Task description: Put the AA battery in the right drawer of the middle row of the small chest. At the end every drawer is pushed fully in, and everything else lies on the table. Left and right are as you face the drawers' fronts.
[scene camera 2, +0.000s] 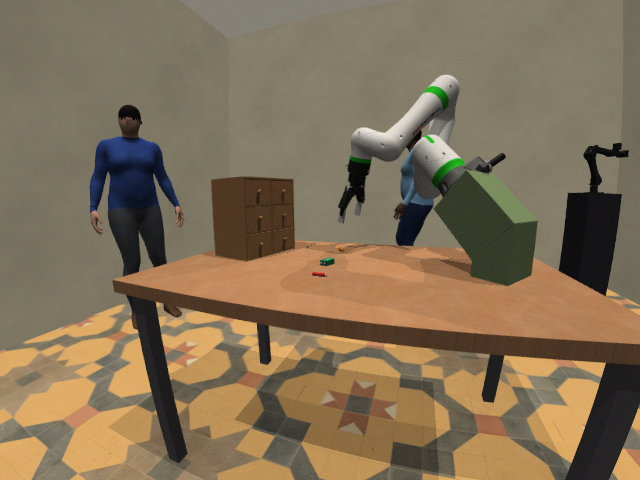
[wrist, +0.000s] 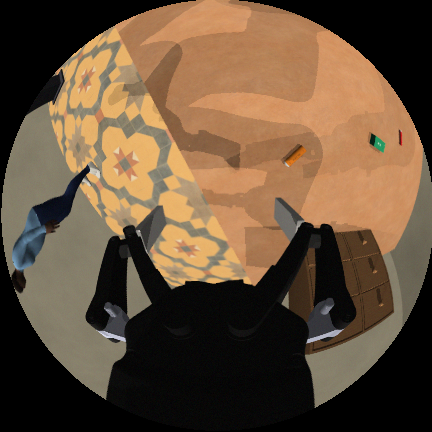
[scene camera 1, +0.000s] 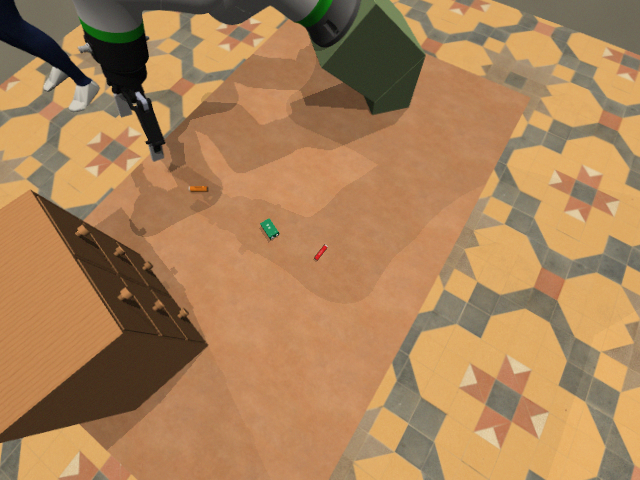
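Where they show: gripper, fingertip midpoint: [scene camera 2: 349,218] [wrist: 218,210] [scene camera 1: 141,136]; arm's base, origin of the base link: [scene camera 2: 463,190] [scene camera 1: 335,13].
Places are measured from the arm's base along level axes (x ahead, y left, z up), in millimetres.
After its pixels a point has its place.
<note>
The orange battery [scene camera 1: 198,189] @(x 447, y -170, z -244 mm) [scene camera 2: 340,249] @(x 446, y -168, z -248 mm) [wrist: 295,156] @(x 443, y -175, z -242 mm), thicker than the red one and by its shape the AA, lies on its side on the table. The small chest [scene camera 1: 51,289] @(x 760, y -47, z 54 mm) [scene camera 2: 227,217] @(x 847, y 50, z -96 mm) [wrist: 299,295] @(x 727, y -222, z -107 mm) stands upright with all visible drawers looking closed. Its right middle-row drawer [scene camera 1: 111,253] @(x 687, y -125, z -87 mm) [scene camera 2: 279,222] @(x 695, y -104, z -129 mm) is in the column away from scene camera 2. My gripper [scene camera 1: 140,129] @(x 428, y -300, z -126 mm) [scene camera 2: 349,212] @(x 428, y -300, z -126 mm) [wrist: 218,210] @(x 428, y -300, z -126 mm) is open and empty, high above the table's edge region, off to one side of the orange battery. In the wrist view a finger hides part of the chest.
A green 9V-type battery [scene camera 1: 269,228] @(x 456, y 58, z -239 mm) [scene camera 2: 327,261] @(x 451, y 73, z -242 mm) [wrist: 378,144] @(x 455, y 53, z -239 mm) and a thin red battery [scene camera 1: 321,252] @(x 449, y 200, z -247 mm) [scene camera 2: 319,274] @(x 447, y 203, z -250 mm) [wrist: 400,137] lie on the table [scene camera 1: 268,335] @(x 674, y 187, z -256 mm) [scene camera 2: 232,289] @(x 640, y 370, z -256 mm) [wrist: 350,200] @(x 598, y -40, z -256 mm). The green robot pedestal [scene camera 1: 377,62] @(x 5, y 119, z -78 mm) [scene camera 2: 501,253] @(x -64, y 192, z -170 mm) stands on the table. Two people stand beyond the table.
</note>
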